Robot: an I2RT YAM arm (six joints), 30 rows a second.
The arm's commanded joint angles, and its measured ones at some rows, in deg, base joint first. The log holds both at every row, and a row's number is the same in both.
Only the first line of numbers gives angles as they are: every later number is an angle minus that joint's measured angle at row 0.
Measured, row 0: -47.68, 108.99, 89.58, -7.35, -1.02, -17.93
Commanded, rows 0 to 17: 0.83, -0.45, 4.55, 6.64, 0.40, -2.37; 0.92, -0.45, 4.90, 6.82, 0.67, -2.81; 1.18, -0.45, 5.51, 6.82, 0.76, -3.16; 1.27, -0.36, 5.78, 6.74, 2.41, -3.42; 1.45, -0.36, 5.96, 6.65, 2.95, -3.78; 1.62, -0.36, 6.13, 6.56, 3.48, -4.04; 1.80, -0.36, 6.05, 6.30, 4.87, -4.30; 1.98, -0.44, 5.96, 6.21, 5.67, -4.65; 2.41, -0.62, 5.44, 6.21, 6.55, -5.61; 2.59, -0.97, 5.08, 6.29, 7.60, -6.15; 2.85, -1.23, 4.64, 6.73, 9.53, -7.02; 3.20, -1.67, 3.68, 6.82, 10.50, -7.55; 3.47, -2.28, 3.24, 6.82, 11.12, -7.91; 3.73, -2.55, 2.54, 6.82, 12.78, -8.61; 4.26, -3.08, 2.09, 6.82, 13.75, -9.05; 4.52, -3.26, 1.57, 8.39, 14.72, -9.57; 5.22, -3.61, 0.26, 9.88, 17.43, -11.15; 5.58, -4.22, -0.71, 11.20, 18.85, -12.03
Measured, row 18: 3.43, 0.13, 0.98, 2.75, 13.45, -8.35
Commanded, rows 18 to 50: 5.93, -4.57, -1.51, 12.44, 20.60, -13.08; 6.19, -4.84, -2.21, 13.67, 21.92, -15.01; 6.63, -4.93, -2.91, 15.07, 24.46, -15.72; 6.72, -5.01, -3.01, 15.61, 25.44, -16.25; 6.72, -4.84, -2.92, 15.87, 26.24, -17.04; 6.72, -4.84, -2.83, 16.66, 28.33, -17.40; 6.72, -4.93, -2.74, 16.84, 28.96, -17.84; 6.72, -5.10, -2.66, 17.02, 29.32, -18.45; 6.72, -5.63, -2.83, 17.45, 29.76, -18.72; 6.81, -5.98, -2.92, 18.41, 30.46, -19.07; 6.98, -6.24, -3.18, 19.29, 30.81, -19.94; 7.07, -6.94, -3.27, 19.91, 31.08, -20.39; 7.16, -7.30, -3.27, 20.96, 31.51, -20.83; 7.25, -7.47, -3.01, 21.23, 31.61, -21.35; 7.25, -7.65, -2.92, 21.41, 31.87, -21.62; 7.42, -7.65, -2.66, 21.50, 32.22, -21.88; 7.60, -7.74, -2.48, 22.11, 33.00, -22.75; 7.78, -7.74, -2.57, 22.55, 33.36, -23.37; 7.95, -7.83, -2.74, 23.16, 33.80, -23.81; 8.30, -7.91, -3.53, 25.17, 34.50, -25.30; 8.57, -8.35, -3.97, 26.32, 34.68, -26.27; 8.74, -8.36, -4.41, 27.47, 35.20, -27.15; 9.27, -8.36, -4.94, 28.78, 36.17, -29.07; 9.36, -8.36, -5.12, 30.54, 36.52, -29.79; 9.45, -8.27, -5.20, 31.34, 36.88, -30.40; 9.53, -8.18, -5.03, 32.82, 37.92, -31.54; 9.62, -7.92, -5.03, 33.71, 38.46, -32.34; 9.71, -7.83, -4.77, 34.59, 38.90, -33.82; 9.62, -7.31, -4.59, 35.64, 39.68, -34.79; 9.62, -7.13, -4.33, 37.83, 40.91, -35.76; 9.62, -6.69, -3.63, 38.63, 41.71, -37.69; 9.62, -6.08, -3.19, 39.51, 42.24, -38.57; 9.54, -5.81, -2.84, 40.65, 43.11, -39.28
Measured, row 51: 8.96, -4.13, -5.46, 30.40, 39.76, -34.84
